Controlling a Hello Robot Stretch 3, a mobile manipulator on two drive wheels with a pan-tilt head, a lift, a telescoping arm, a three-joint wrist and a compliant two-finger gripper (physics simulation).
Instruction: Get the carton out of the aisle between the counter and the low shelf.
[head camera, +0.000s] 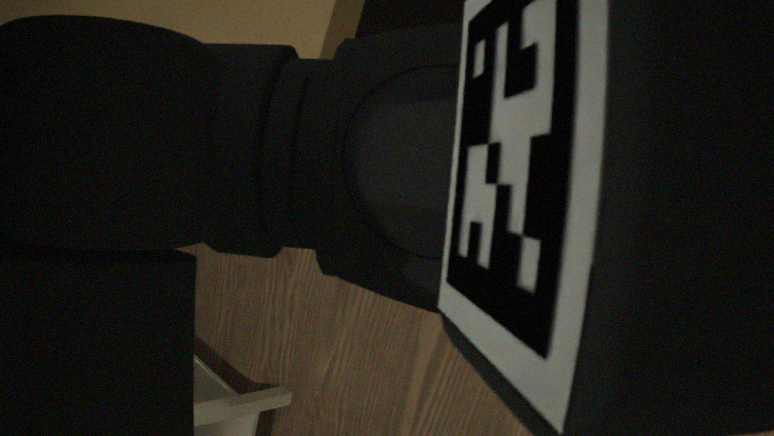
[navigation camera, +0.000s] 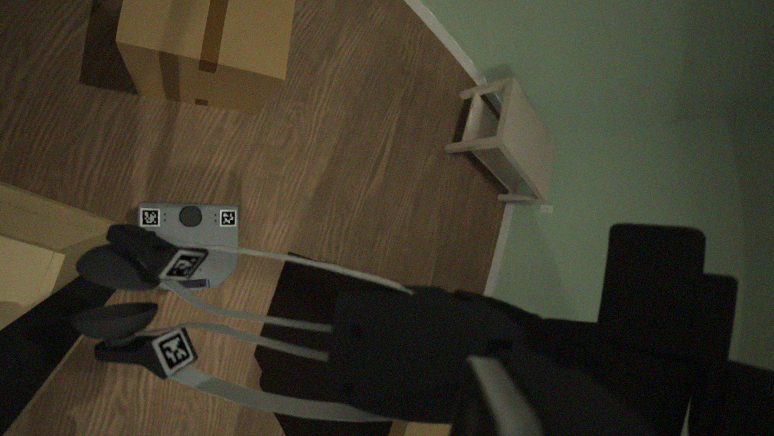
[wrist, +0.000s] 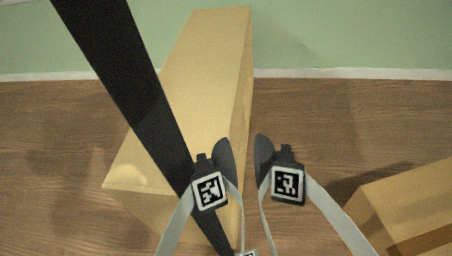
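Pixels of known places: gripper, fingertip midpoint: (navigation camera: 91, 283); robot's base, origin of the base link: (navigation camera: 190, 215).
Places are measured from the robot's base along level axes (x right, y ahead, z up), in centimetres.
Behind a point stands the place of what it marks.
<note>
The carton (navigation camera: 204, 47) {x -0.7, y 48.7, z 40.7 cm} (wrist: 404, 211) is a tan cardboard box with a brown tape band. It stands on the wood floor at the top left of the navigation view and at the lower right corner of the wrist view. My gripper (wrist: 242, 153) {x -5.7, y 1.0, z 105.5 cm} (navigation camera: 124, 293) {x -5.7, y 1.0, z 105.5 cm} hangs over bare floor, well short of the carton. Its fingers stand close together with a narrow gap and nothing between them. A tall tan block (wrist: 210, 88) rises just left of the fingers in the wrist view. A black bar crosses in front of it.
A low pale shelf (navigation camera: 514, 140) {x 168.6, y 53.7, z 45.0 cm} (head camera: 237, 404) {x 151.0, y 48.7, z 23.3 cm} stands against the green wall (navigation camera: 588, 70) {x 209.7, y 110.3, z 85.3 cm}. My own dark arm with a black-and-white marker (head camera: 514, 163) blocks most of the head view. My grey base (navigation camera: 190, 225) {x -0.1, y -2.7, z 17.5 cm} shows beside the gripper.
</note>
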